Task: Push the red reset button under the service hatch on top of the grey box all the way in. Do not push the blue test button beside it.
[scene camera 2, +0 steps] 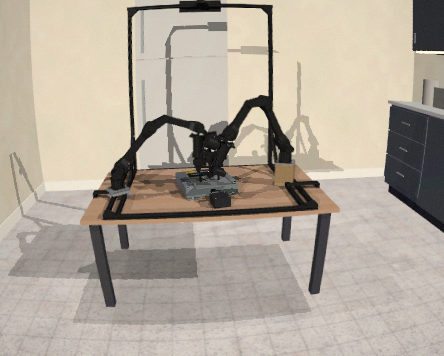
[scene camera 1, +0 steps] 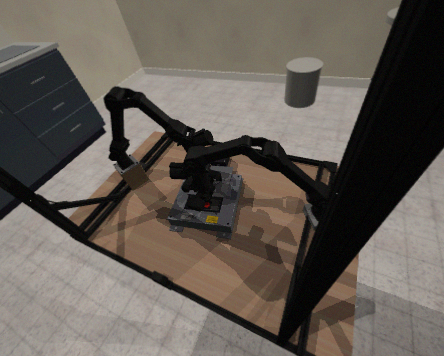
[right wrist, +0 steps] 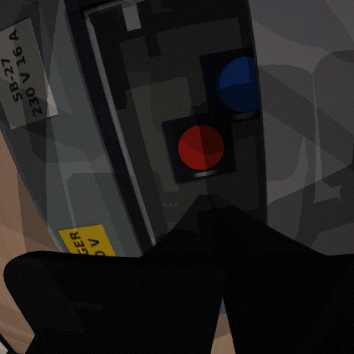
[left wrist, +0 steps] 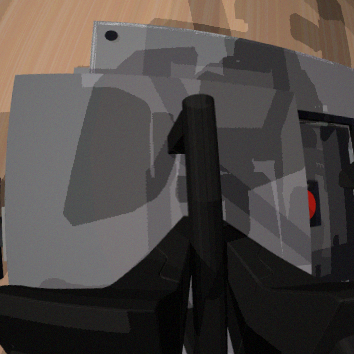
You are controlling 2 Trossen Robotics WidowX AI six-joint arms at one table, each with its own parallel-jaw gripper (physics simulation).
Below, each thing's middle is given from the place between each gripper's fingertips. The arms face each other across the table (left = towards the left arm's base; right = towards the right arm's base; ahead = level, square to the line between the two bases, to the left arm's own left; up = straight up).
My right gripper is now 20 mm to the right of the red reset button [right wrist: 201, 146] and 40 mm above it. From my right hand the other things lie so: grey box [scene camera 1: 223, 222] (90 mm ahead, 20 mm to the left, 40 mm below); blue test button [right wrist: 236, 87] (30 mm ahead, 50 mm to the left, 30 mm below).
Now: the grey box 4 cm below my left hand, 2 cm behind it and 1 cm to the right of it. The rest, counted from my left hand: red reset button: 11 cm behind, 5 cm below, 1 cm to the right; blue test button: 9 cm behind, 4 cm below, 2 cm to the left.
